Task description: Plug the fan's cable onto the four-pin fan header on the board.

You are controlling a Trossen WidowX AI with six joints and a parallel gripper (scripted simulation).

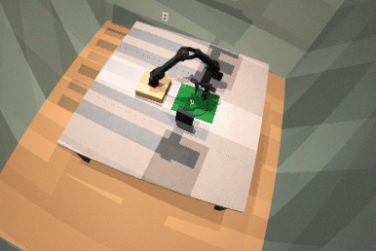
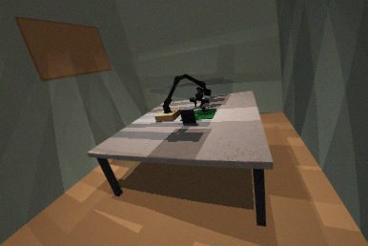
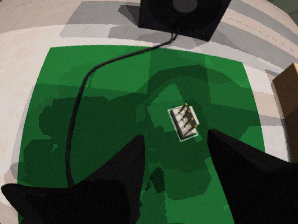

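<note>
Right now my gripper tip is 30 mm short of the black fan plug, 60 mm to the right of it and 40 mm above it. Also, from my gripper tip: green circuit board (10 mm ahead, 10 mm to the right, 80 mm below); black fan (190 mm to the right); four-pin fan header (20 mm behind, 30 mm to the right, 60 mm below).
</note>
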